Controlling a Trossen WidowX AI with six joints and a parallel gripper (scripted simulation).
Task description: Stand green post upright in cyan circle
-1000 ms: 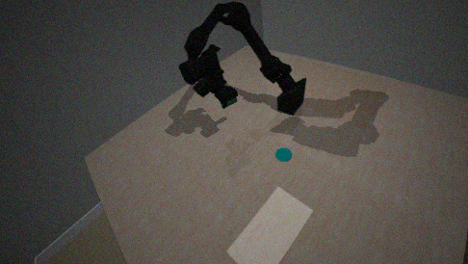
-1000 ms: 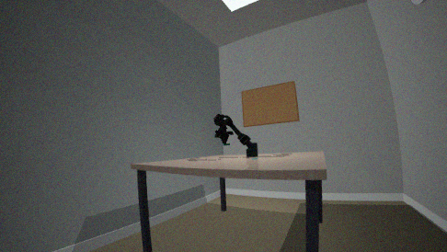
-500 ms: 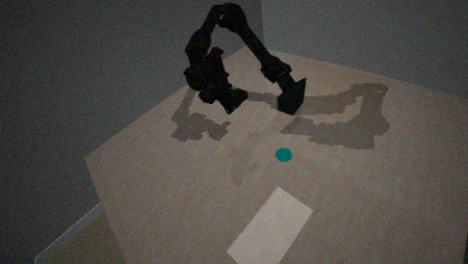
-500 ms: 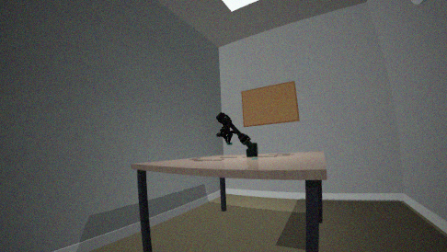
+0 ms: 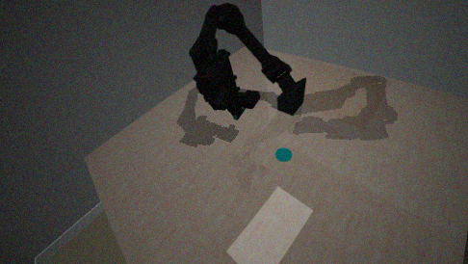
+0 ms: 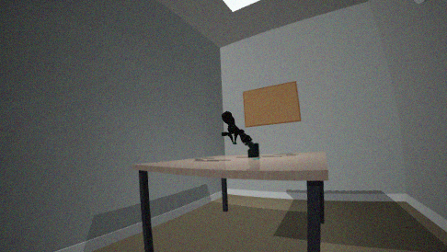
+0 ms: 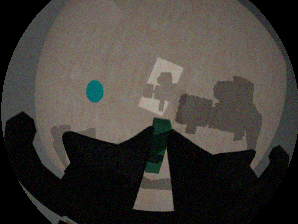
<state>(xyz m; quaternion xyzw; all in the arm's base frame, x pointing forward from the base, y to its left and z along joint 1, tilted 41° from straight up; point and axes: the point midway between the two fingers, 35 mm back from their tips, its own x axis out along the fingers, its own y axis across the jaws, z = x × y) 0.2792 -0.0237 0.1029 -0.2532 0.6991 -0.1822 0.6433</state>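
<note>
Now: gripper tip 2 cm past the cyan circle, 18 cm to the right of it and 14 cm above it. The rest, counted from my gripper tip: green post (2 cm behind).
</note>
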